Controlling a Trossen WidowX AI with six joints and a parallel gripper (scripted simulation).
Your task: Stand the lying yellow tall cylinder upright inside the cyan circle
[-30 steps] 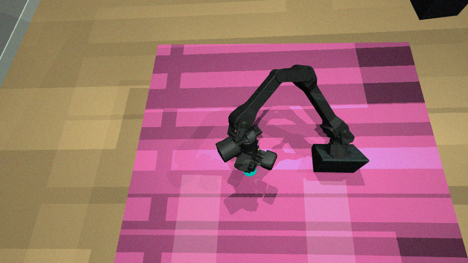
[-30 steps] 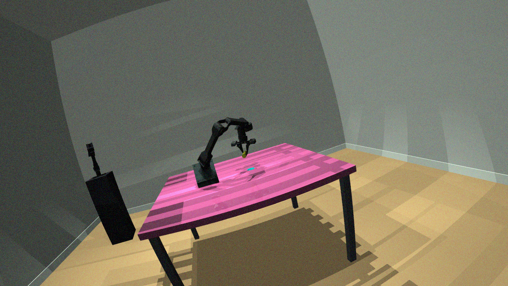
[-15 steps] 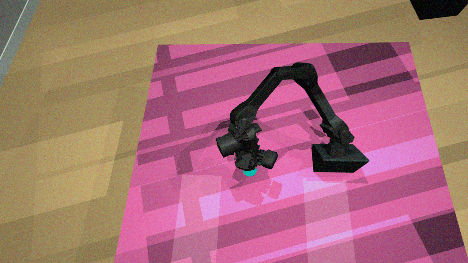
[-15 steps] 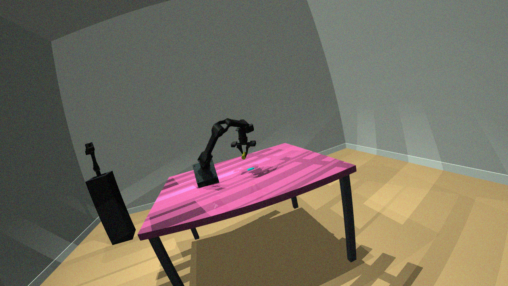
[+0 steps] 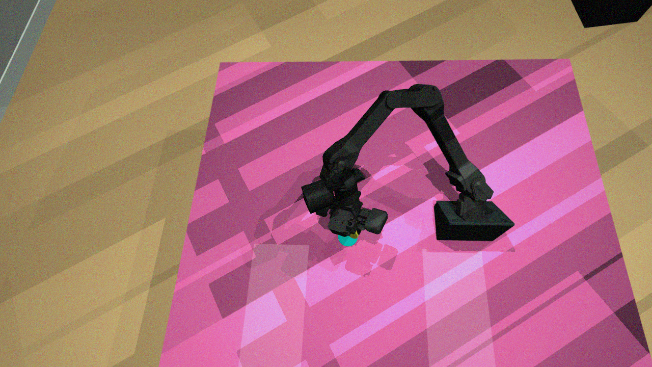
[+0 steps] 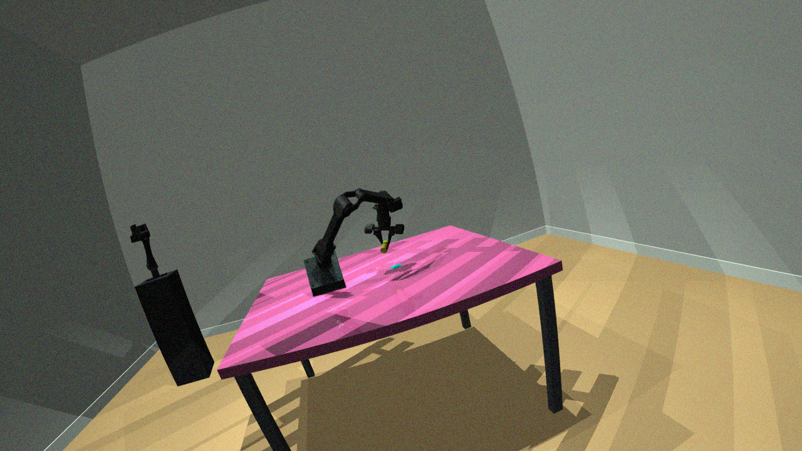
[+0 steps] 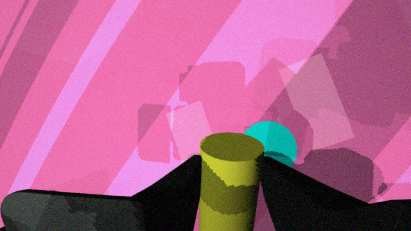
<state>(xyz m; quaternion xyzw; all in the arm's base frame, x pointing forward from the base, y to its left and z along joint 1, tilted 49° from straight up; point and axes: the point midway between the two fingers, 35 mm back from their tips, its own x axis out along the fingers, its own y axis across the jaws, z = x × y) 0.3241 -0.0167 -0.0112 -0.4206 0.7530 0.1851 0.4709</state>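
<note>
The cyan circle lies 120 mm below my gripper tip, 20 mm to the right of it and 20 mm ahead of it. Round my gripper tip: yellow tall cylinder: 20 mm to the right, 10 mm below, 10 mm behind.
</note>
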